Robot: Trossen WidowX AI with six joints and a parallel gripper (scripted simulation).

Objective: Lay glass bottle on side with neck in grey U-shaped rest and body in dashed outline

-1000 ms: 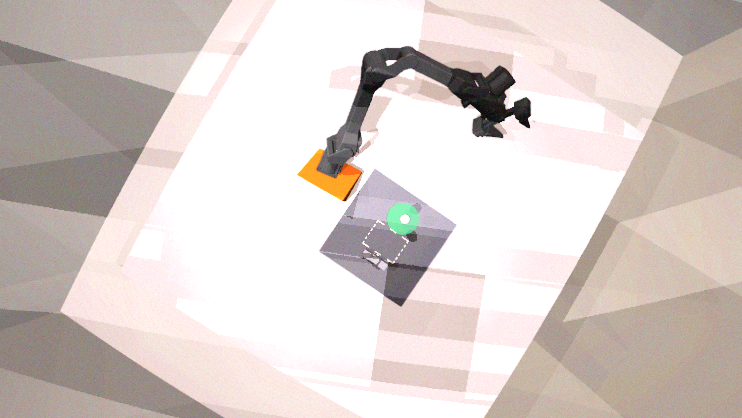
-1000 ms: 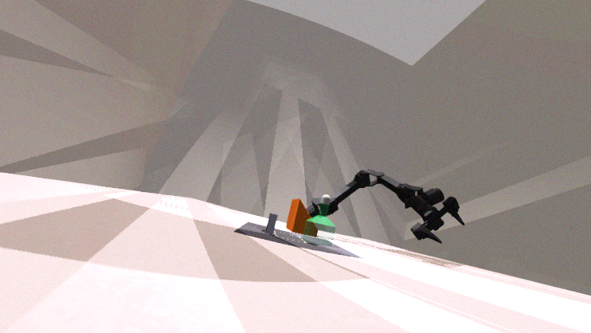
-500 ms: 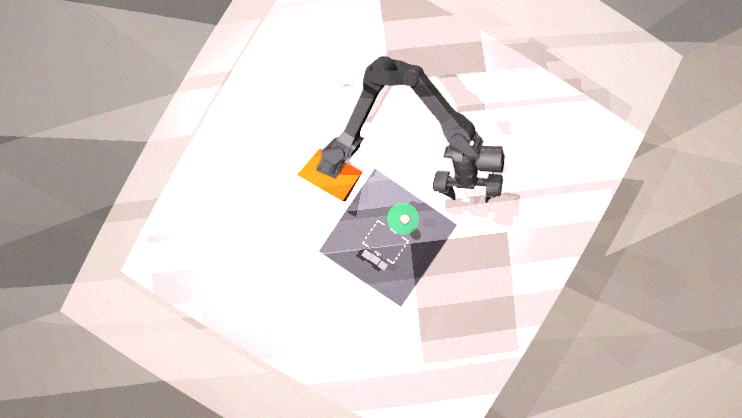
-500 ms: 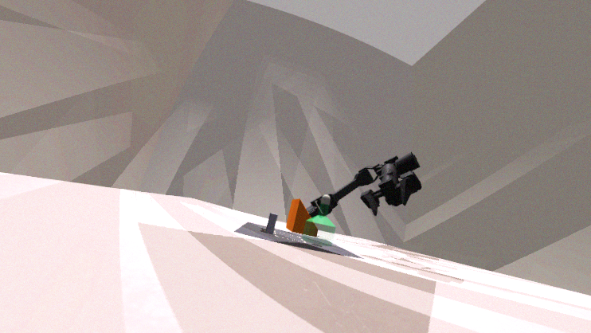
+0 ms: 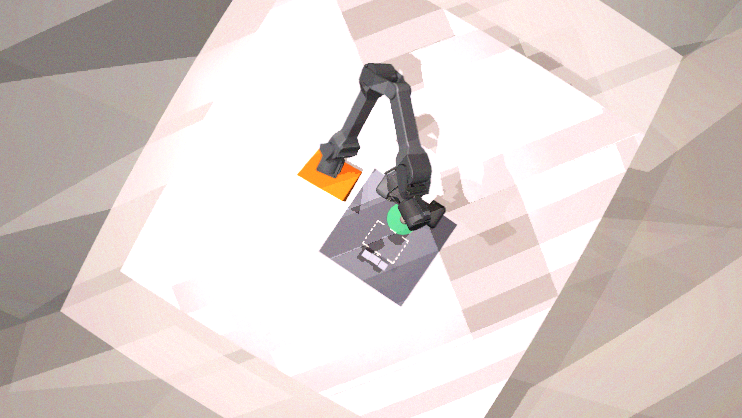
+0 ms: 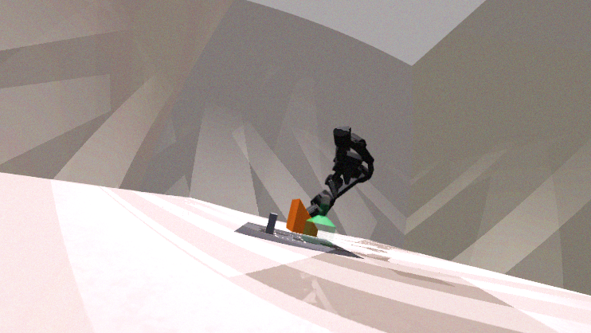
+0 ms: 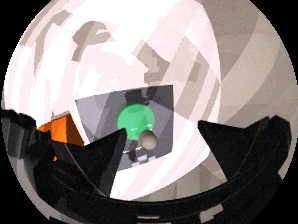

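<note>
Now: gripper tip 10 mm past the green glass bottle, 40 mm to the left of it and 90 mm above it. The rest, counted from my gripper tip: dark grey mat: 30 mm behind, 110 mm to the right, 180 mm below.
</note>
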